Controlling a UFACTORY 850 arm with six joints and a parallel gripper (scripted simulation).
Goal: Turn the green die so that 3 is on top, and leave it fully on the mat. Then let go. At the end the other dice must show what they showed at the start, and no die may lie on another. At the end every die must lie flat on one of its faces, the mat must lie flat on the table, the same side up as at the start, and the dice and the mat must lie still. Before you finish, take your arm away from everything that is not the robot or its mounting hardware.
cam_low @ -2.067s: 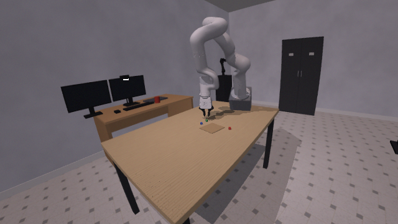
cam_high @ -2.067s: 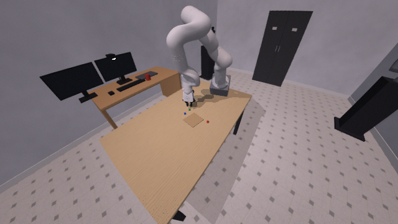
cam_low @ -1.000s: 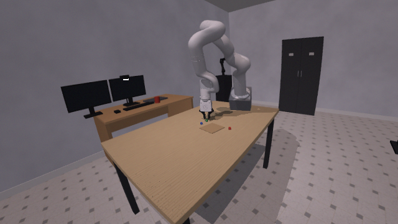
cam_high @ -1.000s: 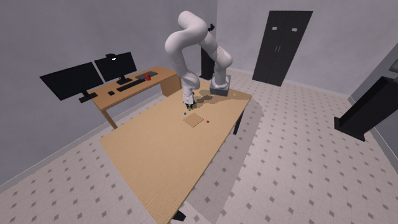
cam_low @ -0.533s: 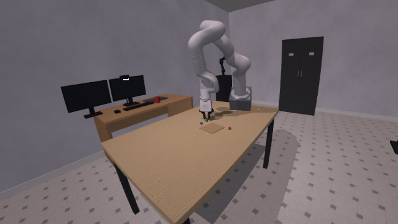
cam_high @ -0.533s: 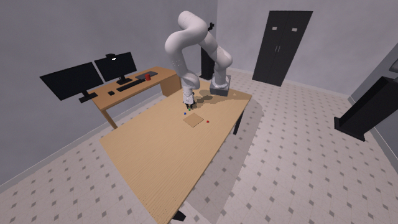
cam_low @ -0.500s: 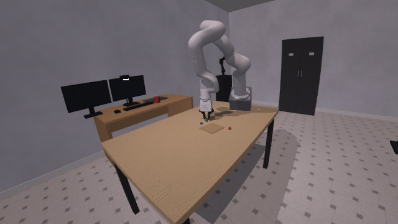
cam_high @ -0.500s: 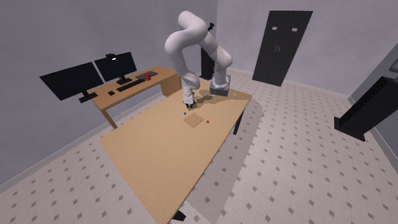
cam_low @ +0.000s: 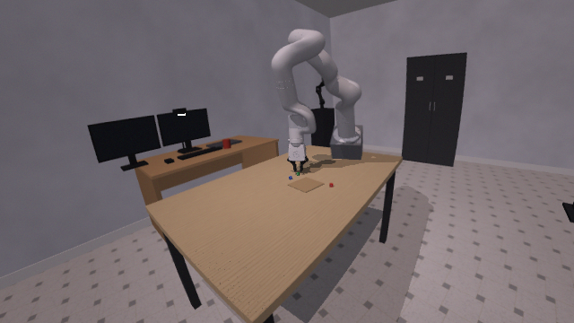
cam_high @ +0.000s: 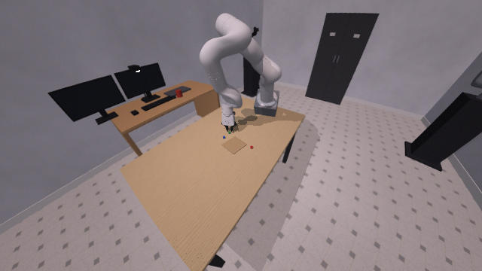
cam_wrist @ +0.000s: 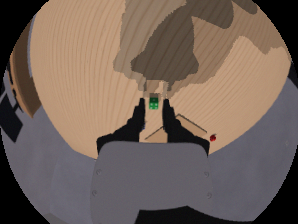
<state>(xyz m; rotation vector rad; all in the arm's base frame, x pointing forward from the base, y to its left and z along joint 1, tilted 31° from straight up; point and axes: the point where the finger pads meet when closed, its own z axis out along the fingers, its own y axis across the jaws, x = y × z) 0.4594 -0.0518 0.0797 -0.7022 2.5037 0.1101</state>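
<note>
The green die is 10 mm ahead of my hand and 30 mm below it. From my hand the other things lie so: red die: 260 mm to the left, 30 mm below; tan mat: 70 mm ahead, 140 mm to the left, 40 mm below; blue die: 80 mm ahead, 20 mm to the left, 30 mm below.
</note>
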